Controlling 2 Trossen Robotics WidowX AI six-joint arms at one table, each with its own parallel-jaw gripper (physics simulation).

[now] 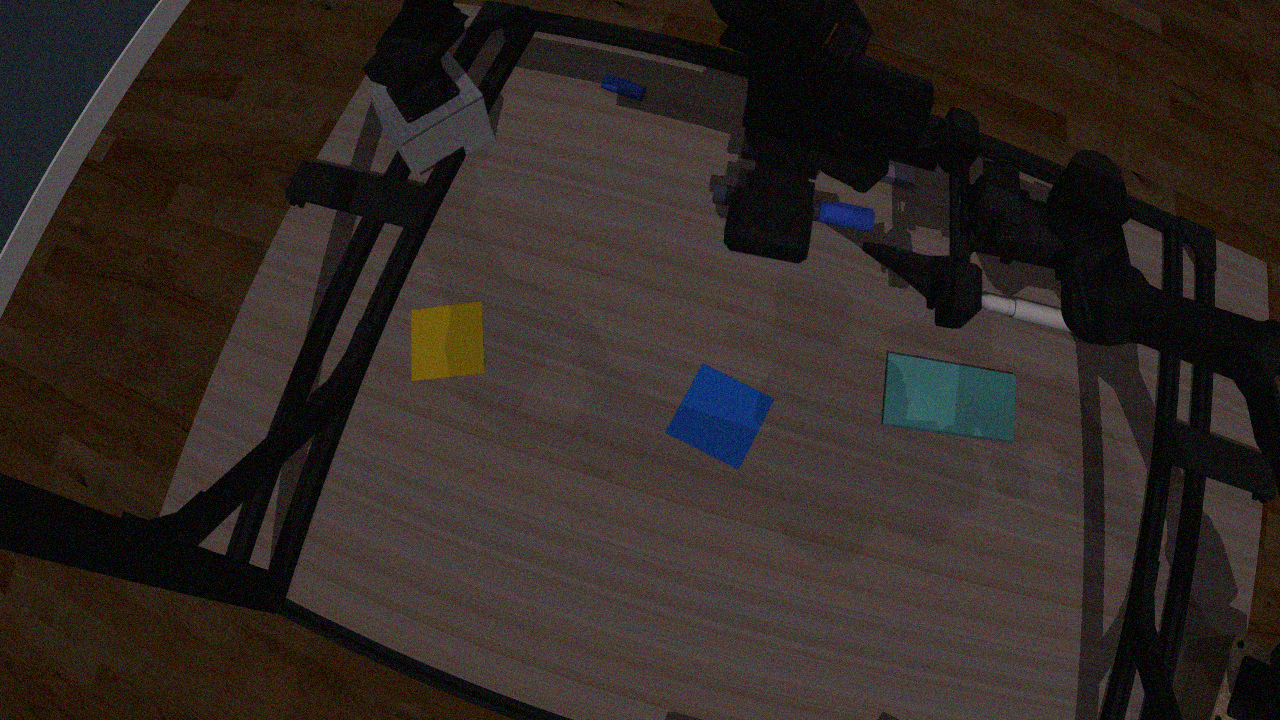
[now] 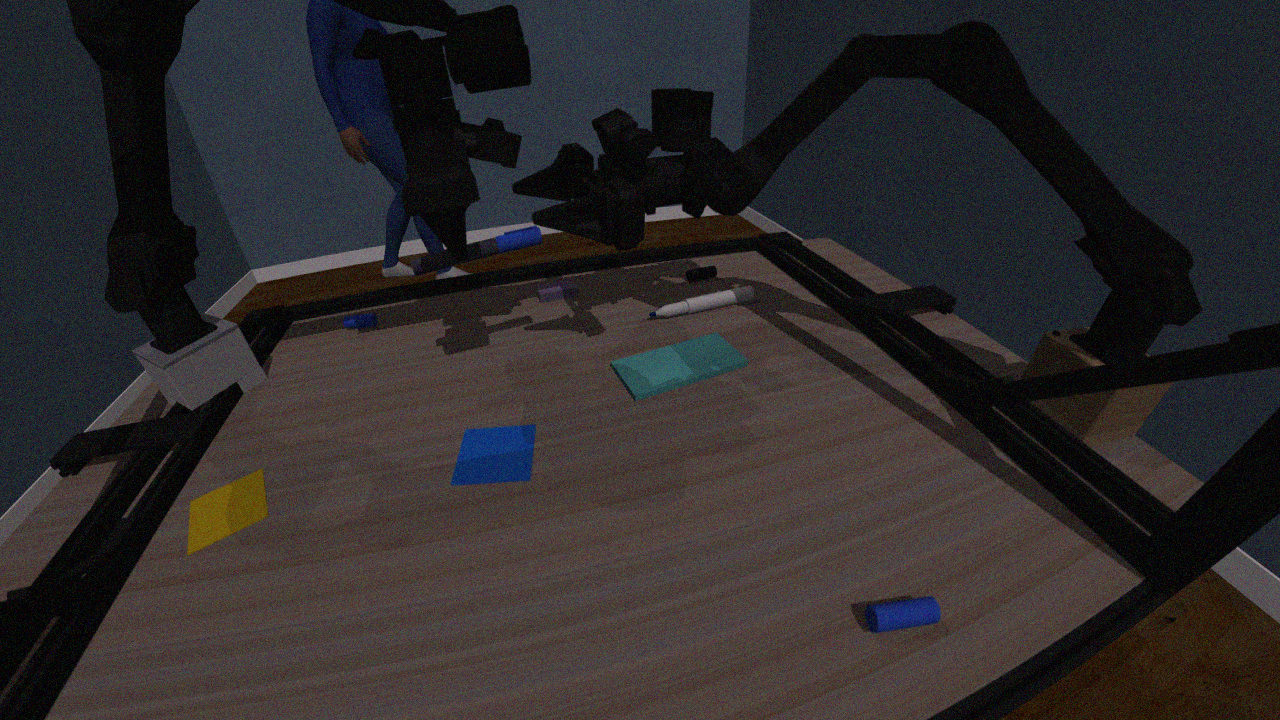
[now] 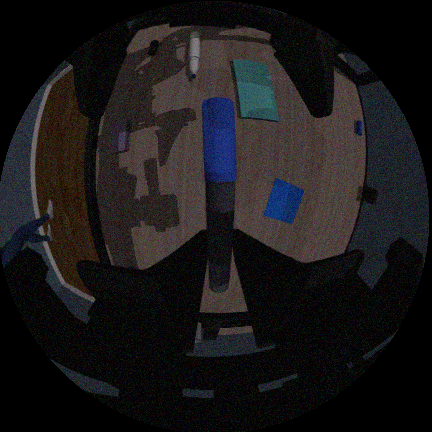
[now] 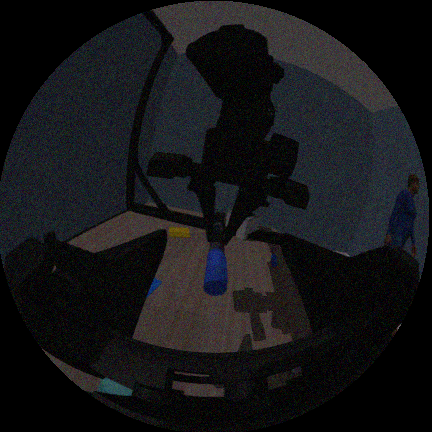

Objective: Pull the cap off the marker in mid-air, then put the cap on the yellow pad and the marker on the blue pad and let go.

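Places are measured from the left arm's base along level axes (x back, y right, z up), in metres.
Where they show: left gripper, fingertip midpoint: (image 1: 774, 204) (image 2: 462, 257) (image 3: 219, 234) (image 4: 216, 242); right gripper, fingertip midpoint: (image 1: 865, 195) (image 2: 521, 202) (image 3: 225, 89) (image 4: 225, 237); left arm's base, origin of the base link: (image 1: 422, 91) (image 2: 184, 336); right arm's base, origin of the base link: (image 1: 1255, 693) (image 2: 1110, 351).
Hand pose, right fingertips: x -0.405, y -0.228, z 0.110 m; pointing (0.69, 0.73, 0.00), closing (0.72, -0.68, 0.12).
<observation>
Things, the pixels of their centre, and the offset from my right fingertips.
- dark marker, body centre: (image 3: 219, 214) (image 2: 476, 250) (image 4: 216, 246) dx +0.040, dy +0.039, dz -0.043 m
- blue cap, body centre: (image 3: 218, 139) (image 1: 846, 215) (image 4: 216, 269) (image 2: 518, 239) dx +0.006, dy +0.007, dz -0.039 m
- yellow pad, body centre: (image 1: 446, 340) (image 2: 227, 508) (image 4: 178, 231) dx +0.173, dy +0.338, dz -0.197 m
- blue pad, body centre: (image 1: 720, 415) (image 2: 495, 453) (image 3: 284, 201) dx -0.039, dy +0.163, dz -0.197 m
- teal block, body centre: (image 1: 952, 399) (image 2: 679, 363) (image 3: 254, 86) dx -0.165, dy -0.038, dz -0.193 m
- white marker, body centre: (image 1: 1033, 313) (image 2: 702, 303) (image 3: 194, 51) dx -0.153, dy -0.185, dz -0.186 m
- black cylinder, body centre: (image 2: 701, 274) (image 3: 153, 47) dx -0.125, dy -0.285, dz -0.187 m
- purple piece, body centre: (image 1: 889, 167) (image 2: 557, 290) (image 3: 119, 136) dx +0.075, dy -0.160, dz -0.190 m
A dark marker (image 2: 478, 251) (image 3: 220, 197) with a blue cap (image 1: 846, 215) (image 2: 519, 239) (image 3: 219, 140) (image 4: 215, 272) is in the air, the cap on it. My left gripper (image 2: 456, 253) (image 3: 219, 234) is shut on the dark body. The cap points toward my right arm. My right gripper (image 2: 524, 203) (image 3: 225, 89) is open, its fingertips on either side of the cap's free end, with no grip on it. The yellow pad (image 1: 447, 341) (image 2: 228, 510) (image 4: 179, 232) lies at the left. The blue pad (image 1: 718, 416) (image 2: 494, 454) (image 3: 284, 201) lies nearer the middle.
A teal block (image 1: 948, 396) (image 2: 680, 365) (image 3: 255, 90) lies right of the blue pad. Behind it are a white marker (image 1: 1029, 310) (image 2: 702, 302) and a black cylinder (image 2: 700, 273). A purple piece (image 2: 556, 292) and blue cylinders (image 2: 359, 320) (image 2: 904, 614) also lie on the table.
</observation>
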